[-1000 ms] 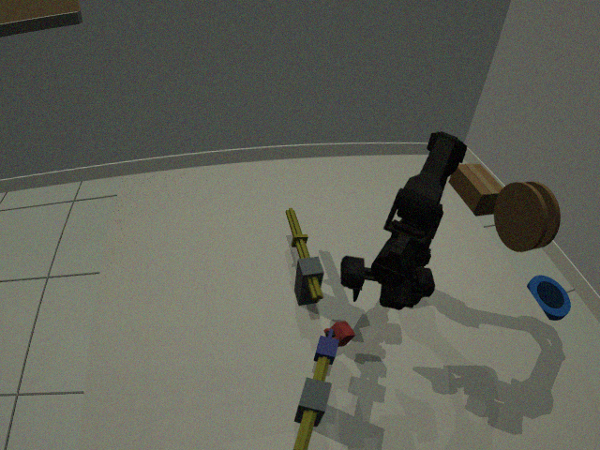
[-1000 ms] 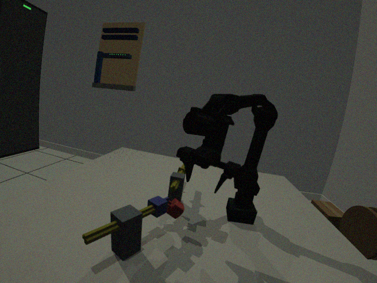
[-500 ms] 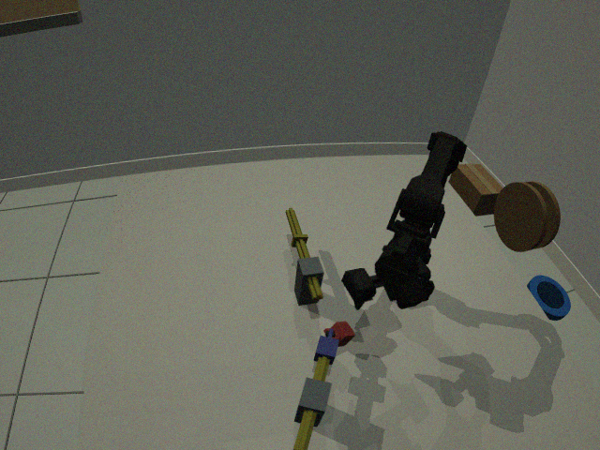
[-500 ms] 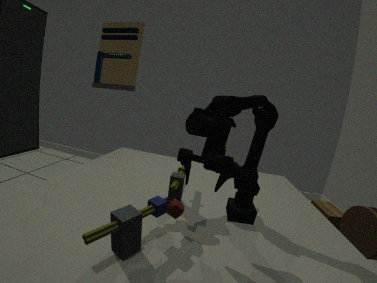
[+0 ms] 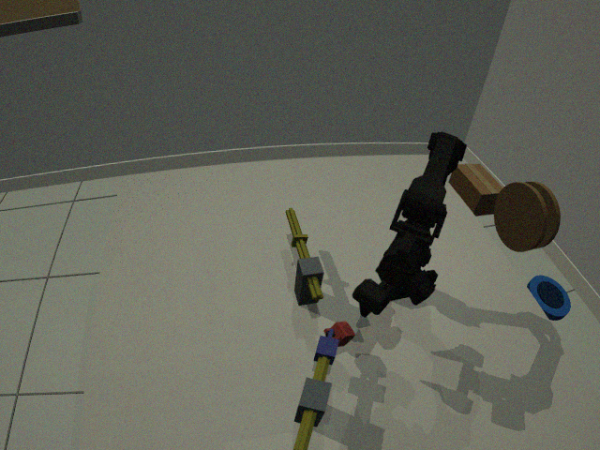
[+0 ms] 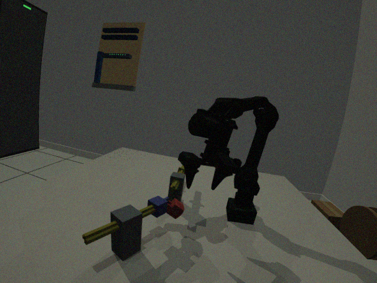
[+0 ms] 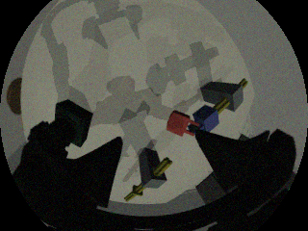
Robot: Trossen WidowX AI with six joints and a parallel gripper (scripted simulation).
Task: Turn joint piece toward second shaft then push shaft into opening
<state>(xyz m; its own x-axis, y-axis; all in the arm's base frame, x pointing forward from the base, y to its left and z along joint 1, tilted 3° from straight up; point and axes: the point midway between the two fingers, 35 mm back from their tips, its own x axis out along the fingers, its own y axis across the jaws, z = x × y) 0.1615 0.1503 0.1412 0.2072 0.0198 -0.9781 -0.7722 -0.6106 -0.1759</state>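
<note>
My gripper tip is 7 cm short of the red joint piece, 2 cm to the right of it and 7 cm above it.
</note>
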